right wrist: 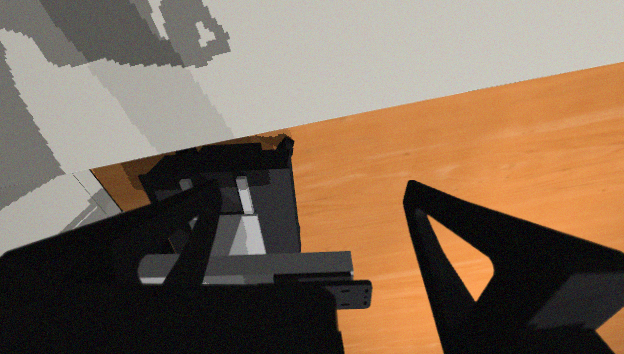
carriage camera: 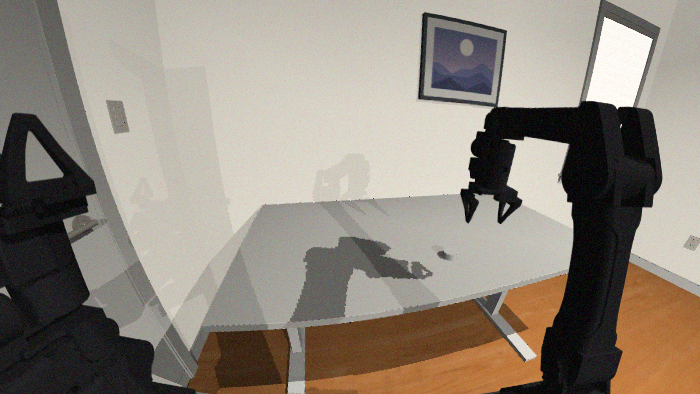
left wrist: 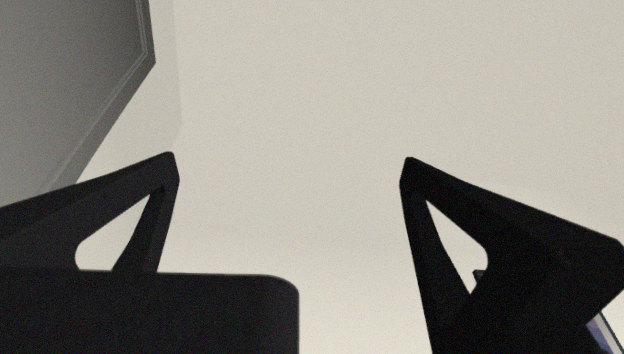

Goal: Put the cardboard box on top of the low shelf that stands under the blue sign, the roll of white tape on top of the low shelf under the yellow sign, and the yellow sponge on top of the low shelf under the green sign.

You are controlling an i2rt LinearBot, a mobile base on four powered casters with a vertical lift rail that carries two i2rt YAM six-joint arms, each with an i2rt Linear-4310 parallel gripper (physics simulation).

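Frame: origin at the left arm's base, x up, y ahead, z left, level; centimetres.
Seen in the pictures: left gripper, fingertip midpoint: (left wrist: 290, 167); right gripper, fingertip midpoint: (right wrist: 313, 190) (carriage camera: 483, 222).
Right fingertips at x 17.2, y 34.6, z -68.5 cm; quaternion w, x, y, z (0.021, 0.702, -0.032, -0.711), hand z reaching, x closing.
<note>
A point is followed by its place in that frame.
My left gripper (left wrist: 290, 167) @[y 3.4, x 44.0, z -0.1 cm] is open and empty, pointing at the pale wall; in the carriage camera part of it shows at the left edge. My right gripper (carriage camera: 484, 221) @[y 34.6, x 17.2, z -68.5 cm] (right wrist: 313, 190) @[y 34.6, x 17.2, z -68.5 cm] is open and empty, pointing down above the grey table's right part and its front edge. A small pale round thing (carriage camera: 437, 248) @[y 49.2, x -1.1, z -66.8 cm] with a dark shadow is on the table, below and left of the right gripper in the carriage camera; it is too faint to tell whether it is the white tape. The cardboard box, the yellow sponge, the low shelves and the coloured signs do not show.
A grey table (carriage camera: 270, 220) @[y 75.9, x -3.5, z 3.0 cm] with pale legs stands ahead, against the wall, bearing arm shadows. A grey door frame (carriage camera: 112, 225) @[y 39.0, x 12.2, z 45.2 cm] stands close at the left. A framed picture (carriage camera: 465, 60) @[y 113.8, x 75.9, z -98.5 cm] and a window (carriage camera: 621, 62) @[y 140.7, x 100.7, z -253.3 cm] are on the walls. Wooden floor (carriage camera: 660, 340) @[y 38.7, x -75.4, z -233.8 cm] (right wrist: 360, 165) @[y -18.9, x -75.4, z -87.1 cm] shows.
</note>
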